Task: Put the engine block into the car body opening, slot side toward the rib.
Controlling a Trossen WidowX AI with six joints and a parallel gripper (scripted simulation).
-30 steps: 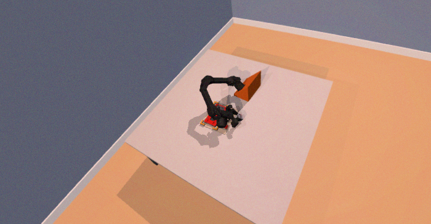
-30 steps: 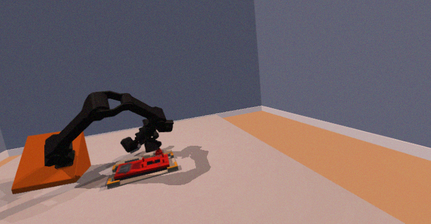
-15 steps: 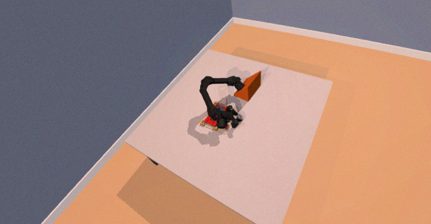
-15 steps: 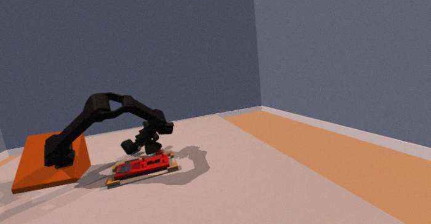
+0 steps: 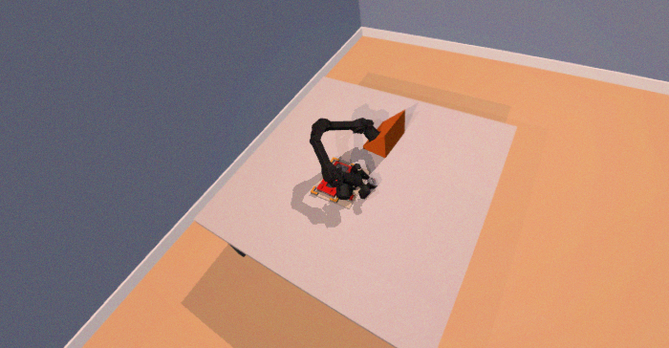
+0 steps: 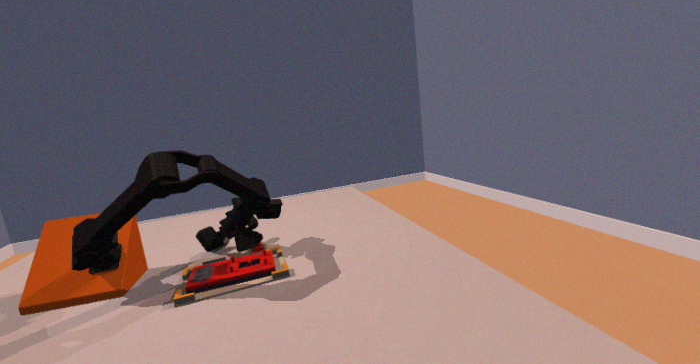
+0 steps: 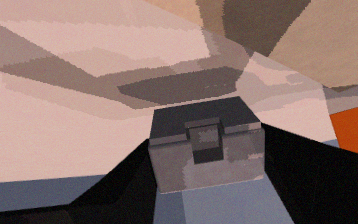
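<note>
Right now the grey engine block is 10 mm to the right of my gripper tip and 10 mm ahead of it. The rest, counted from my gripper tip: grey clamp cradle (170 mm to the right, 70 mm ahead, 10 mm below).
</note>
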